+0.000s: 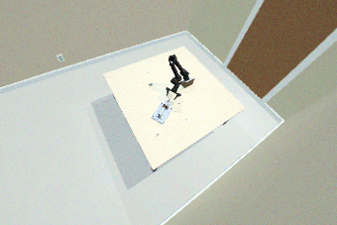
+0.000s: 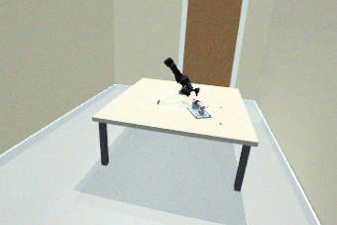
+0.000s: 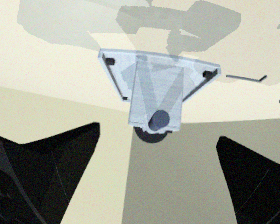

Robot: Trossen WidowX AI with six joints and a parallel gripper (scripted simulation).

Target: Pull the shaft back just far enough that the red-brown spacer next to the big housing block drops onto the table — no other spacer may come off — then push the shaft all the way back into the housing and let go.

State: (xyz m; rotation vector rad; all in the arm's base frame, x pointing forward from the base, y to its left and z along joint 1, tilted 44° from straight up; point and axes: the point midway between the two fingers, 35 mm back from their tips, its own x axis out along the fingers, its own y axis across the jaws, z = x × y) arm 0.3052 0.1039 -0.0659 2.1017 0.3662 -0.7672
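Now: the shaft 7 cm ahead of my gripper tip, 4 cm to the left of it and 1 cm below it. From my gripper tip the other things lie so: light grey base plate 14 cm ahead, 8 cm to the left, 4 cm below; red-brown spacer 12 cm ahead, 7 cm to the left, 1 cm below.
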